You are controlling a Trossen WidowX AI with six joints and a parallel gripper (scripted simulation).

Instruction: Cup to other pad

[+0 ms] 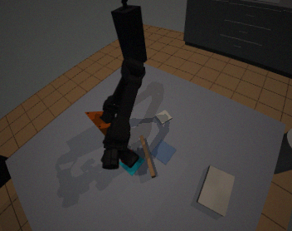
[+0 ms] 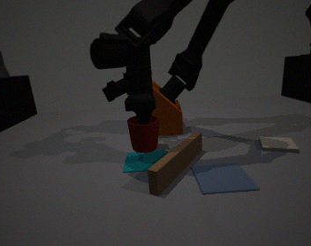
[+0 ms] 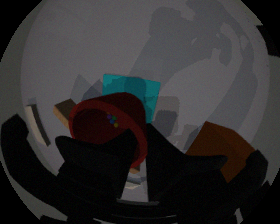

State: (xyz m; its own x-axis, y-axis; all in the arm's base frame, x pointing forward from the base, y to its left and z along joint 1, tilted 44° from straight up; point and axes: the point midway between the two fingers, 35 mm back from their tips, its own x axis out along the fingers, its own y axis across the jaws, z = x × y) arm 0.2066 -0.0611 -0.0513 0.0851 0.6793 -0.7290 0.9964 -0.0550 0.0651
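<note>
Now: the teal pad 8 cm below my gripper tip and 3 cm ahead of it. The rest, counted from my gripper tip: red cup 3 cm ahead; then small pale tile 34 cm to the left, 6 cm below; then wooden bar 8 cm to the left, 8 cm ahead, 5 cm below.
</note>
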